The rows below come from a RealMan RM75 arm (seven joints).
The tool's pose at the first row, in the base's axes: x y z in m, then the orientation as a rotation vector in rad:
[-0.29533 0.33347 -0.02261 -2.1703 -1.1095 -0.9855]
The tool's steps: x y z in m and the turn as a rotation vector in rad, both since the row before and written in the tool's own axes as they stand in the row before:
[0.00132 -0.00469 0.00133 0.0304 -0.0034 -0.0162]
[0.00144 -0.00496 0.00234 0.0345 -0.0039 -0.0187]
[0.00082 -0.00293 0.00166 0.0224 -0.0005 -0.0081]
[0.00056 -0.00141 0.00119 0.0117 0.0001 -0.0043]
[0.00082 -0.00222 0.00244 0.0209 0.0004 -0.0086]
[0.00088 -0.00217 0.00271 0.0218 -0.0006 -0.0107]
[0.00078 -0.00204 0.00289 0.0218 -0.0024 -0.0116]
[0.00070 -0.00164 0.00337 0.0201 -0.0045 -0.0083]
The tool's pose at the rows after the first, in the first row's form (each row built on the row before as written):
[-0.29822 0.33754 -0.02187 -2.1428 -1.1381 -0.9662]
[-0.30108 0.34243 -0.02159 -2.1112 -1.1703 -0.9443]
[-0.30280 0.34544 -0.02160 -2.0907 -1.1852 -0.9301]
[-0.30349 0.34724 -0.02170 -2.0797 -1.1928 -0.9231]
[-0.30447 0.35045 -0.02223 -2.0594 -1.2071 -0.9112]
[-0.30538 0.35386 -0.02286 -2.0381 -1.2242 -0.8986]
[-0.30624 0.35728 -0.02368 -2.0175 -1.2431 -0.8847]
[-0.30674 0.36086 -0.02490 -2.0010 -1.2588 -0.8687]

